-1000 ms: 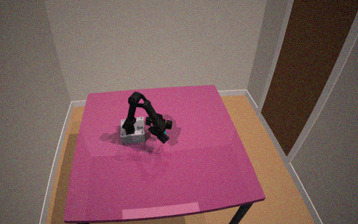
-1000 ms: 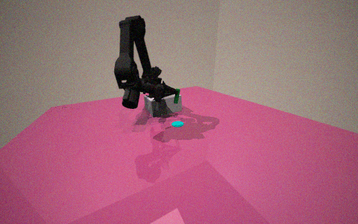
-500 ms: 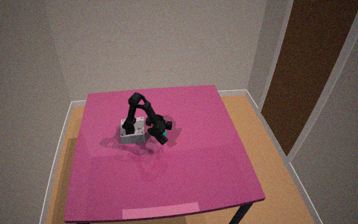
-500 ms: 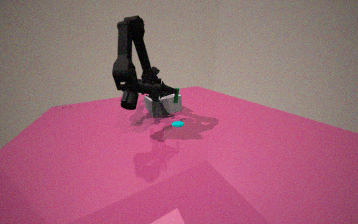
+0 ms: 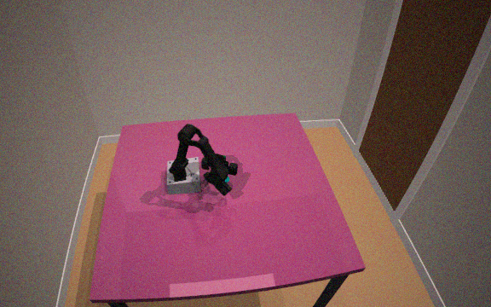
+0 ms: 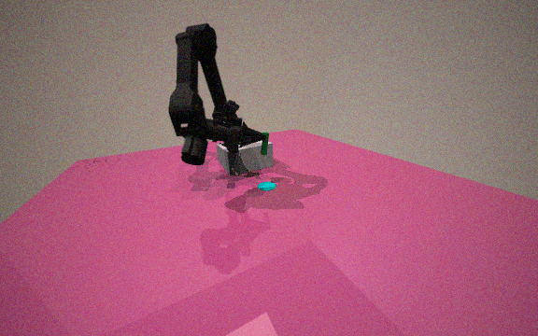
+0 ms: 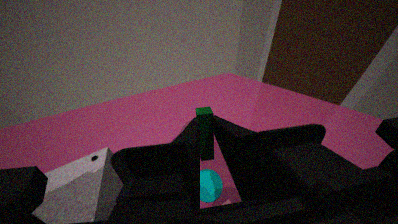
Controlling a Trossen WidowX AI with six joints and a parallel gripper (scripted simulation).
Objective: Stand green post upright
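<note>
The cyan circle lies 16 cm below my gripper tip. From my gripper tip the other things lie so: green post (2 cm below).
</note>
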